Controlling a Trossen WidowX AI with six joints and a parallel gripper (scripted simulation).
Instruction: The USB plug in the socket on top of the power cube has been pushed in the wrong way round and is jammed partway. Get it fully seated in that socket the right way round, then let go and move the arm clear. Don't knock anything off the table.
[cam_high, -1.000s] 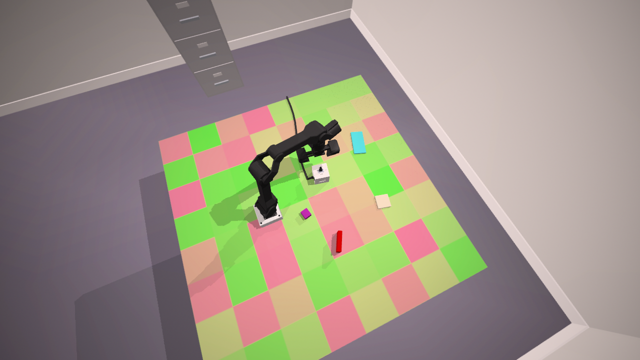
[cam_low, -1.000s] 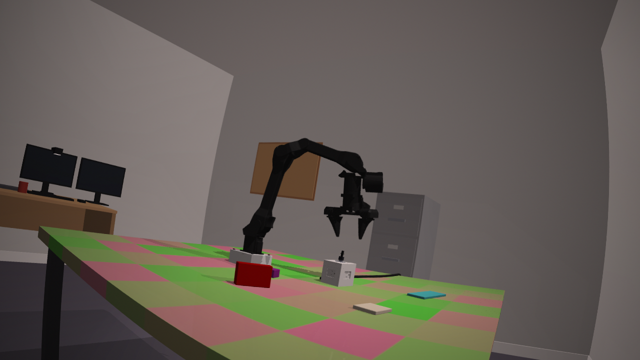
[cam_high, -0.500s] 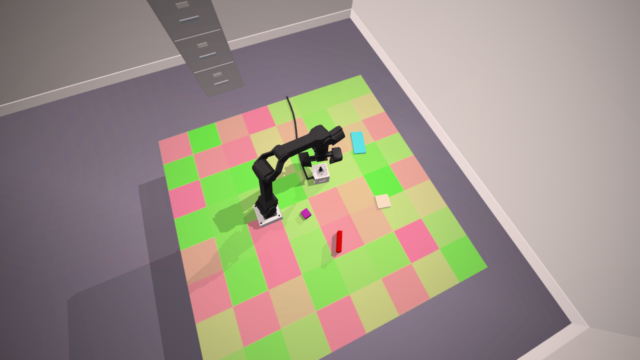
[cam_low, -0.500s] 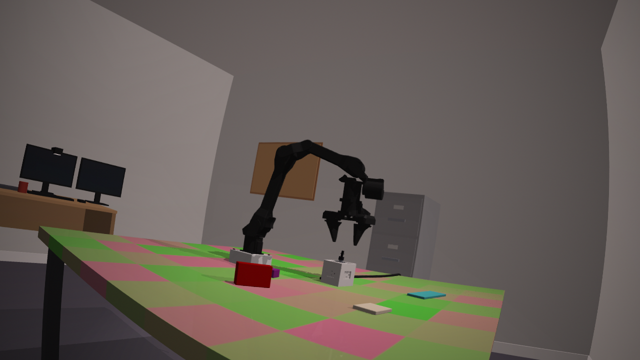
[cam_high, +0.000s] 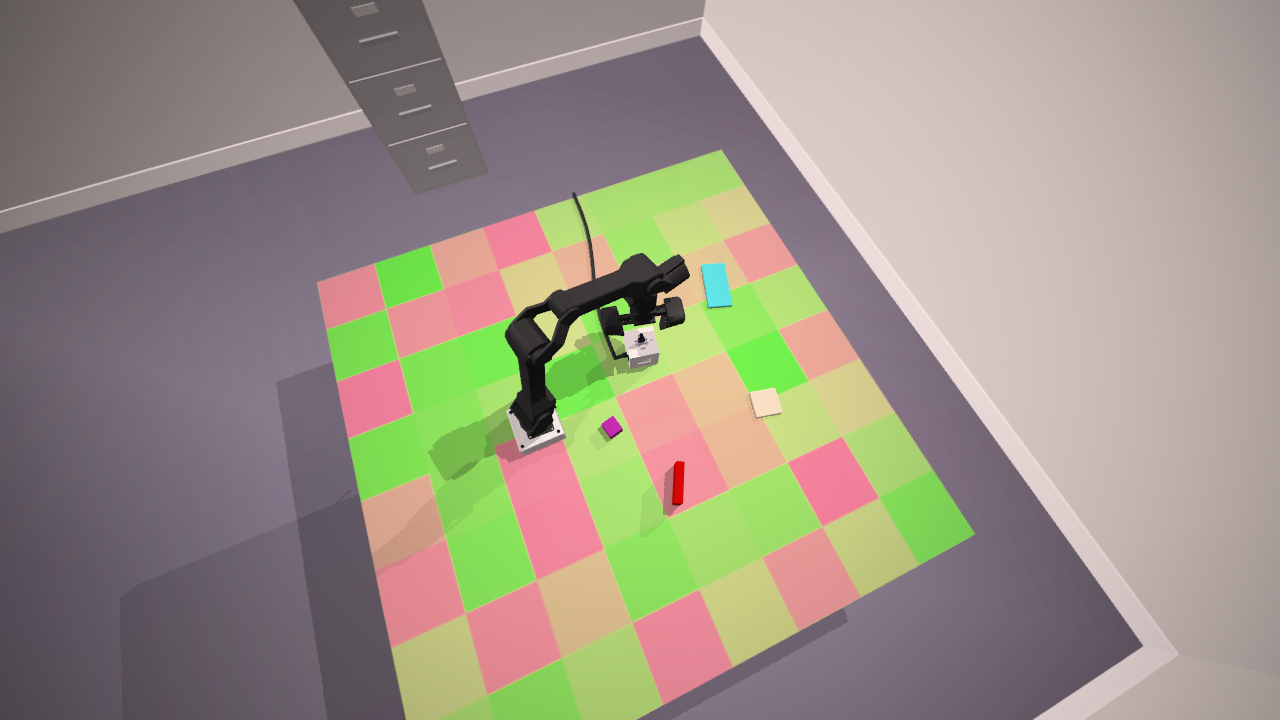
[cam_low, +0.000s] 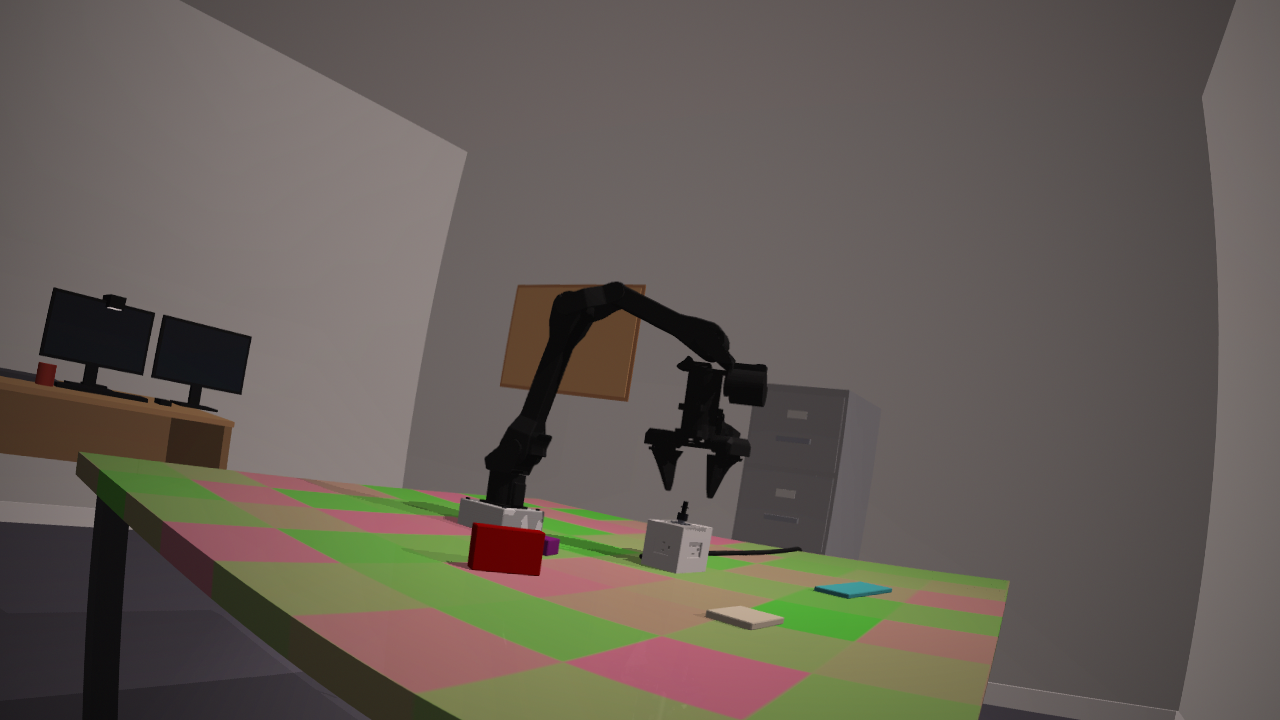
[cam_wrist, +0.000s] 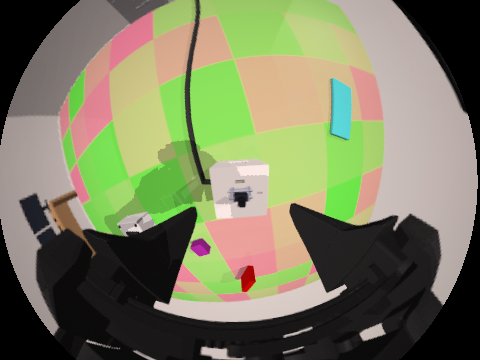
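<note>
My gripper tip is 3 cm above the dark USB plug. From my gripper tip the other things lie so: red block (5 cm behind, 36 cm to the right, 10 cm below); cyan card (28 cm ahead, 11 cm to the left, 12 cm below); purple cube (15 cm behind, 17 cm to the right, 11 cm below).
</note>
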